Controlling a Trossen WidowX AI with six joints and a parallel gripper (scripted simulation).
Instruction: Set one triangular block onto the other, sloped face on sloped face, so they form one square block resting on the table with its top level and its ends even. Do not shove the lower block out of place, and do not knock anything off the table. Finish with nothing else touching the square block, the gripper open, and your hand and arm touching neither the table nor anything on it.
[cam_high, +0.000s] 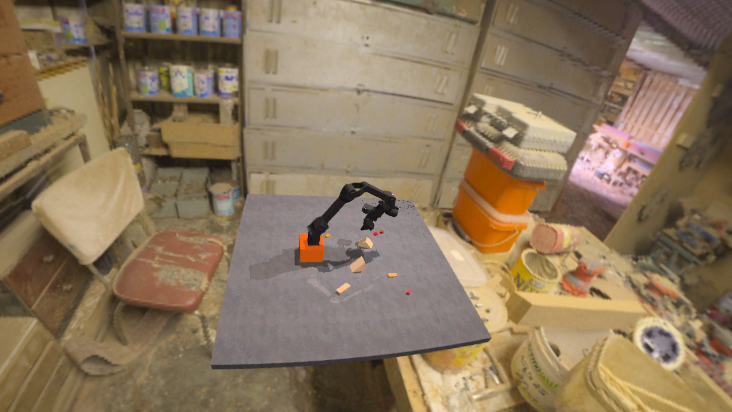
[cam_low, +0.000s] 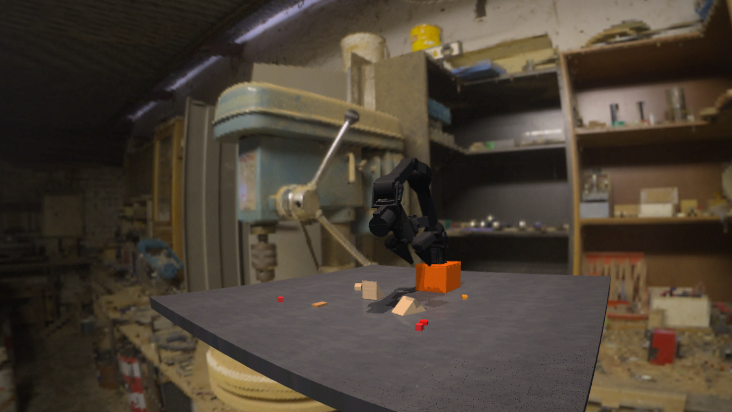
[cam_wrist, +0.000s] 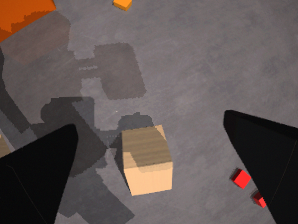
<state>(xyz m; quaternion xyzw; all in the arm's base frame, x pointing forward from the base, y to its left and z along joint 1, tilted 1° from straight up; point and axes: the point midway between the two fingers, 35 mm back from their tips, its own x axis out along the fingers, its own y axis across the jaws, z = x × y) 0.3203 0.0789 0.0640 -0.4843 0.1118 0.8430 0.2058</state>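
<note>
Now: gripper tip 4 cm short of the tan triangular block, 2 cm to the left of it and 12 cm above it. From my gripper tip the other things lie so: small tan block 18 cm behind, 36 cm to the right, 13 cm below.
</note>
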